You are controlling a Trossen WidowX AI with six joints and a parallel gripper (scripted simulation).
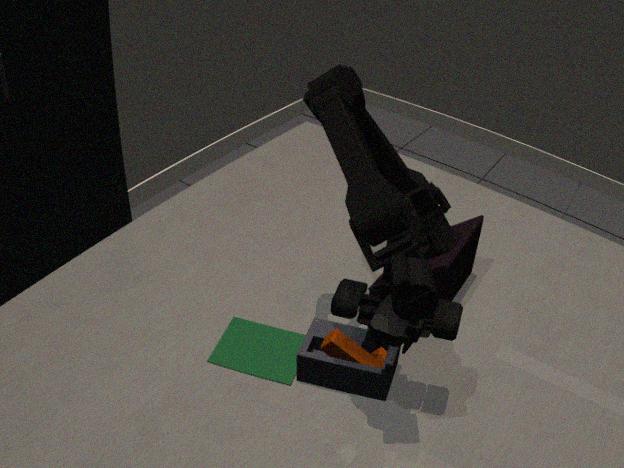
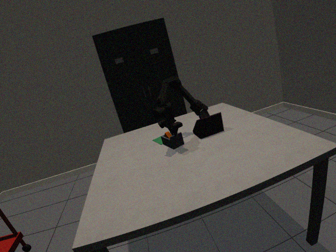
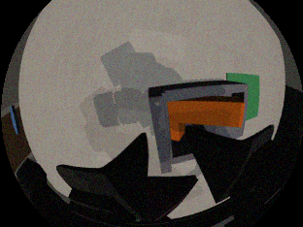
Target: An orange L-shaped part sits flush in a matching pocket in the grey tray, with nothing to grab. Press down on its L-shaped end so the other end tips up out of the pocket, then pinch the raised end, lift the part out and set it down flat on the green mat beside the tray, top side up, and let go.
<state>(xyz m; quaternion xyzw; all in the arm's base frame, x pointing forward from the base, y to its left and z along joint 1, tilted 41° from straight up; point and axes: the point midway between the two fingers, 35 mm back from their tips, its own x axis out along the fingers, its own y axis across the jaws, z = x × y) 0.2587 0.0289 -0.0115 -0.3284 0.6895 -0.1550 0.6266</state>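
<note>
My gripper tip is now 40 mm to the left of the orange L-shaped part and 40 mm above it. Also, from my gripper tip: green mat (210 mm to the right, 100 mm below, 50 mm ahead).
</note>
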